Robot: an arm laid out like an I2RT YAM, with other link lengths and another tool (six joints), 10 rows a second.
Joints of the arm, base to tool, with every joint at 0 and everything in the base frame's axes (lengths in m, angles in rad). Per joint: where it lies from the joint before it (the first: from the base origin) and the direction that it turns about. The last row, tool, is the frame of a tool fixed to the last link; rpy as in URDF.
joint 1: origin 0 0 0.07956 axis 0 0 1
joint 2: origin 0.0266 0.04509 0.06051 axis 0 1 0
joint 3: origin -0.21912 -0.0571 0 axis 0 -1 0
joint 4: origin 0.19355 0.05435 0.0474 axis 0 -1 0
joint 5: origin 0.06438 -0.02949 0.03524 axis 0 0 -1
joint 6: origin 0.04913 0 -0.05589 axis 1 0 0
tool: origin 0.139 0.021 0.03 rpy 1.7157 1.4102 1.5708
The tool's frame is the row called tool.
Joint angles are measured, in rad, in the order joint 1, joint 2, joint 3, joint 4, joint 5, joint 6. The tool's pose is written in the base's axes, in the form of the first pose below.
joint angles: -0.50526, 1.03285, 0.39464, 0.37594, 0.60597, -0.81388
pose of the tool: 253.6, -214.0, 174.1, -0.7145, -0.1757, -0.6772, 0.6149, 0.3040, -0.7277
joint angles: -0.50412, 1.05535, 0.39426, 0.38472, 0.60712, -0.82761
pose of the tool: 254.8, -214.4, 168.7, -0.7304, -0.1773, -0.6596, 0.5959, 0.3064, -0.7423
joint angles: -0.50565, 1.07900, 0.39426, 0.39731, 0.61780, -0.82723
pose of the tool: 254.3, -216.8, 164.7, -0.7396, -0.1667, -0.6521, 0.5915, 0.3015, -0.7478
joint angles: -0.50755, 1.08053, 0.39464, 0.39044, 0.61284, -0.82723
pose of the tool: 254.2, -216.5, 162.7, -0.7432, -0.1655, -0.6483, 0.5859, 0.3071, -0.7500
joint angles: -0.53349, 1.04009, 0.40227, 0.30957, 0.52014, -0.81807
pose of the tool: 256.5, -208.6, 158.0, -0.7370, -0.1806, -0.6514, 0.5607, 0.3749, -0.7383
